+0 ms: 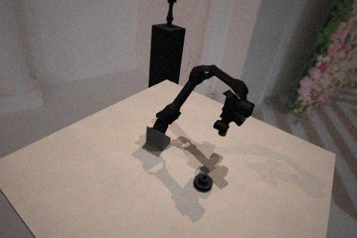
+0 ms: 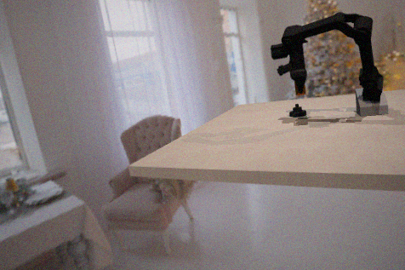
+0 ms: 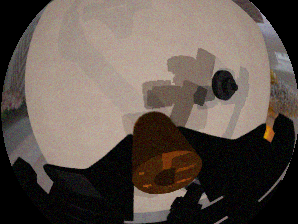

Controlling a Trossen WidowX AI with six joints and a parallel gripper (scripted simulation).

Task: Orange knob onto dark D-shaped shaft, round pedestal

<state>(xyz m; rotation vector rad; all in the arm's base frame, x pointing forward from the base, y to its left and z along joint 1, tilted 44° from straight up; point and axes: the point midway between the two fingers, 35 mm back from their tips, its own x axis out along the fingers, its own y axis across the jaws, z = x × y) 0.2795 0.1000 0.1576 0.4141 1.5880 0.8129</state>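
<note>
My gripper tip is now 70 mm short of the dark round pedestal, 210 mm to the left of it and 110 mm above it. The rest, counted from my gripper tip: orange knob (20 mm above).
</note>
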